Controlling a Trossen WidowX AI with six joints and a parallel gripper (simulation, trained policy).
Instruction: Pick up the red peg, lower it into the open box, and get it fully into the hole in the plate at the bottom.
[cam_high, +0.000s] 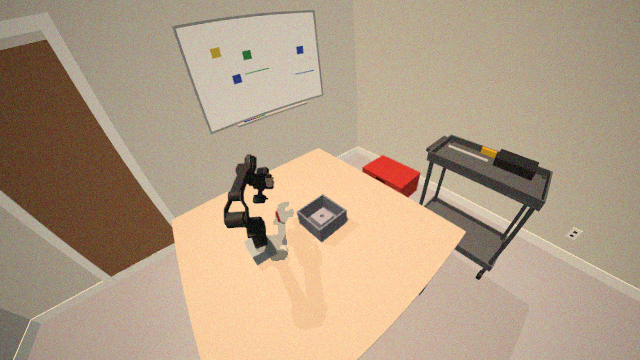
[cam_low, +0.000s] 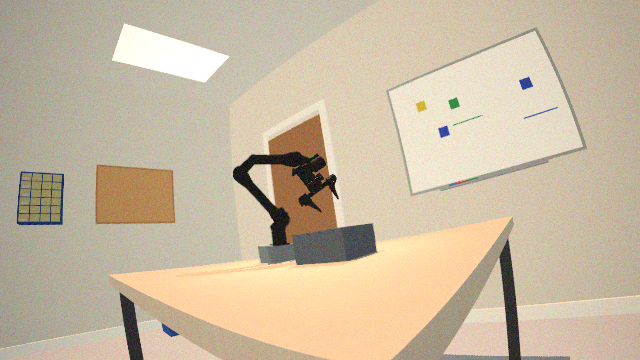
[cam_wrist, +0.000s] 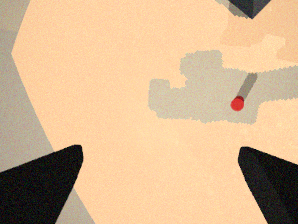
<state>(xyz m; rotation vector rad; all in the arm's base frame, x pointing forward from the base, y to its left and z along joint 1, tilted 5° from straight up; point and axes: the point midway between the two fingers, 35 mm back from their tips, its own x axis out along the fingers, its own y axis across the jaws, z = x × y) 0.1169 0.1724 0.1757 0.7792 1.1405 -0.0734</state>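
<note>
Right now the red peg is 4 cm to the right of my gripper tip and 17 cm below it. From my gripper tip the other things lie so: grey box (21 cm ahead, 19 cm to the right, 18 cm below).
</note>
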